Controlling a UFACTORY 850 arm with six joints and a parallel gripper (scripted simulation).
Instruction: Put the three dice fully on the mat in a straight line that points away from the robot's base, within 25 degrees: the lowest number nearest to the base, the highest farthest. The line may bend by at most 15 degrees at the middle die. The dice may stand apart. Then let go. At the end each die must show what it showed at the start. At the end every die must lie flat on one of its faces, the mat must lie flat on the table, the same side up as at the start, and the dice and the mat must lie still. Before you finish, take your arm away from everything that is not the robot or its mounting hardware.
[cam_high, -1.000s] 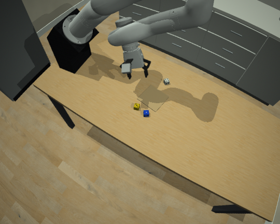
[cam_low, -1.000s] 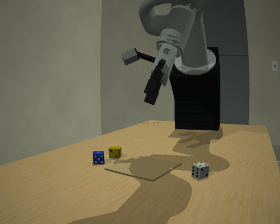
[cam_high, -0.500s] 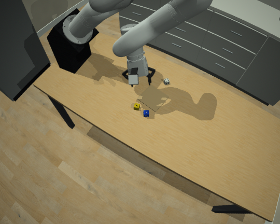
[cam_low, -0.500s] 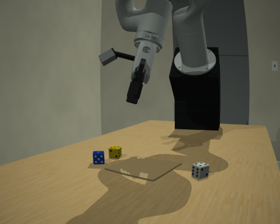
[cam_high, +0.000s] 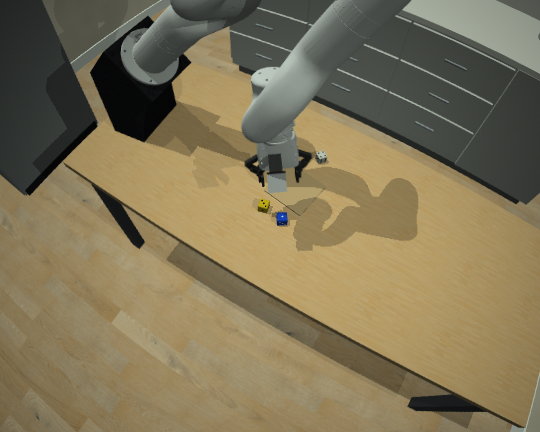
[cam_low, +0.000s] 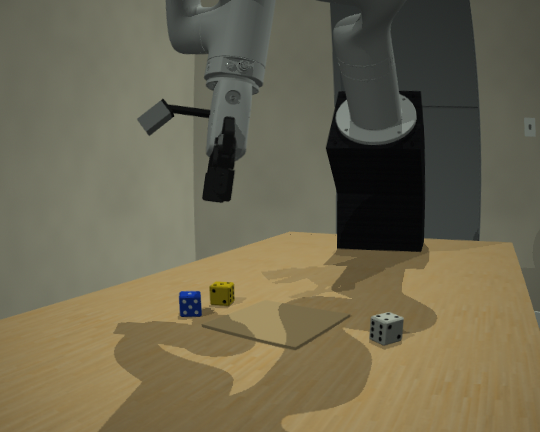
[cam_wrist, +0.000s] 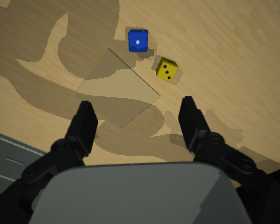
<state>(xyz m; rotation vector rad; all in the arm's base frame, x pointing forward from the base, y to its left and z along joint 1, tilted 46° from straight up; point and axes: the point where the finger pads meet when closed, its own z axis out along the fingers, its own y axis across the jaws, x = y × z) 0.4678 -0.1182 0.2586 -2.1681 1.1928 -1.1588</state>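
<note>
Right now the blue die is 150 mm below my hand, 30 mm to the right of it and 30 mm ahead of it. From my hand the other things lie so: white die (240 mm to the left, 150 mm below, 30 mm ahead); tan mat (160 mm below, 100 mm to the left, 10 mm ahead); yellow die (150 mm below, 40 mm behind, 20 mm to the right).
</note>
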